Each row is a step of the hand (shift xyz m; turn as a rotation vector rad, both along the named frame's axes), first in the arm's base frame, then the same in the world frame.
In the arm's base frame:
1: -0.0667 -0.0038 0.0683 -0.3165 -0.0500 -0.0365
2: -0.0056 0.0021 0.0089 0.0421 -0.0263 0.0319
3: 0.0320 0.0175 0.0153 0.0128 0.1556 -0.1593
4: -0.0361 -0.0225 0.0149 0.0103 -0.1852 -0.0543
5: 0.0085 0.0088 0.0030 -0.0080 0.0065 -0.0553
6: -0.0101 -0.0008 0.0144 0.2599 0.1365 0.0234
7: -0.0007 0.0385 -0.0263 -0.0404 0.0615 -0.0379
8: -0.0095 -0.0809 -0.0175 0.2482 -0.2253 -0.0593
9: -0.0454 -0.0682 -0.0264 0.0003 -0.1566 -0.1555
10: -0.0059 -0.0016 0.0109 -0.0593 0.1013 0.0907
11: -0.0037 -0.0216 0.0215 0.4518 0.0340 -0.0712
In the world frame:
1: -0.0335 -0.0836 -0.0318 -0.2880 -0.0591 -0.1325
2: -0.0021 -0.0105 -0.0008 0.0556 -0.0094 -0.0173
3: 0.0308 -0.0075 0.0236 -0.0821 0.1145 0.1729
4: -0.0220 -0.0204 -0.0336 0.0288 0.0956 -0.1655
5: 0.0069 -0.0020 0.0104 -0.0295 0.0465 0.0114
6: -0.0035 -0.0163 -0.0056 0.2134 0.0327 0.2002
7: -0.0189 0.0150 0.0399 -0.0640 0.0073 0.0520
8: 0.0023 0.0315 -0.0771 0.2498 0.1876 -0.1353
9: -0.0361 0.0249 -0.0741 -0.0246 0.1785 -0.1275
10: -0.0009 -0.0116 -0.0047 -0.0411 -0.1258 0.0670
11: 0.0094 -0.0160 -0.0245 0.3727 0.2059 0.1703

